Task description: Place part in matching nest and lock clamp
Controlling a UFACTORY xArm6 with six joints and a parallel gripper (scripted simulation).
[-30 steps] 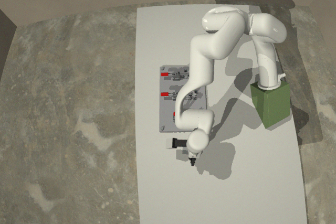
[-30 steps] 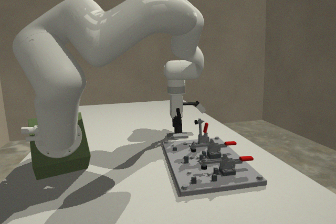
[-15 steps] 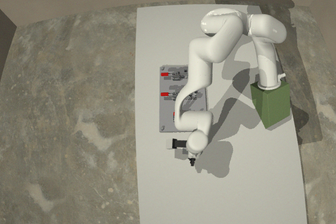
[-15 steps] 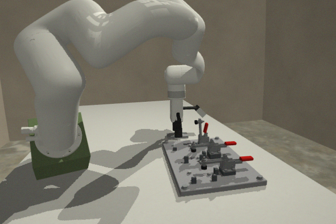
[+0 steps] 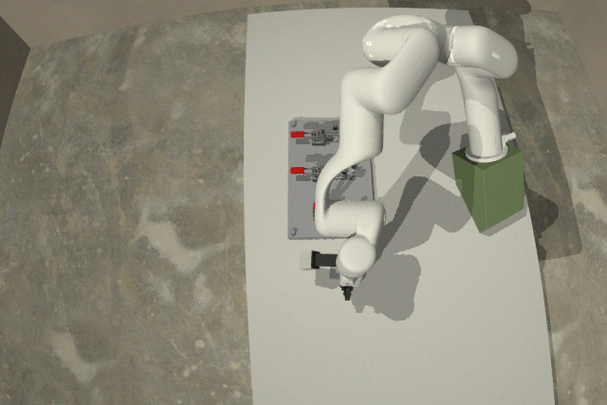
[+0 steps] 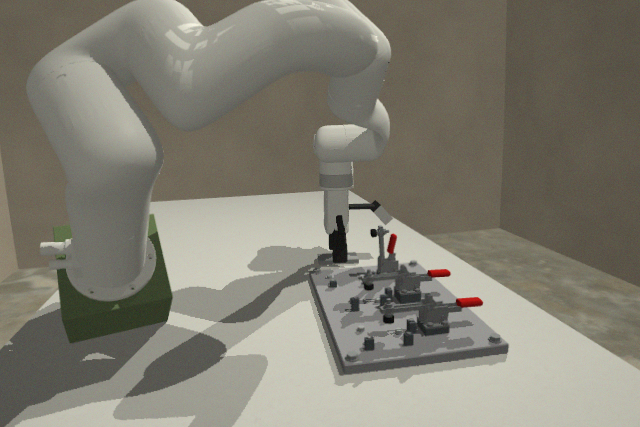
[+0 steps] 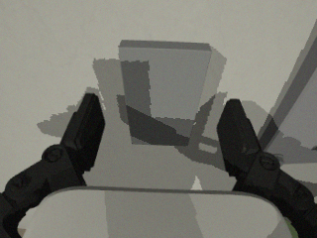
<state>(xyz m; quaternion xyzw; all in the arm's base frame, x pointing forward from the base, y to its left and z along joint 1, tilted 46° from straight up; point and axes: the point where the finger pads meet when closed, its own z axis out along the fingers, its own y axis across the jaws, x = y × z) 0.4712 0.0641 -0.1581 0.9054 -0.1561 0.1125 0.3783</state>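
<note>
Right now my hand is 2 cm above the flat grey block. The rest, counted from my hand: fixture plate 4 cm behind, 27 cm to the right, 1 cm below.
</note>
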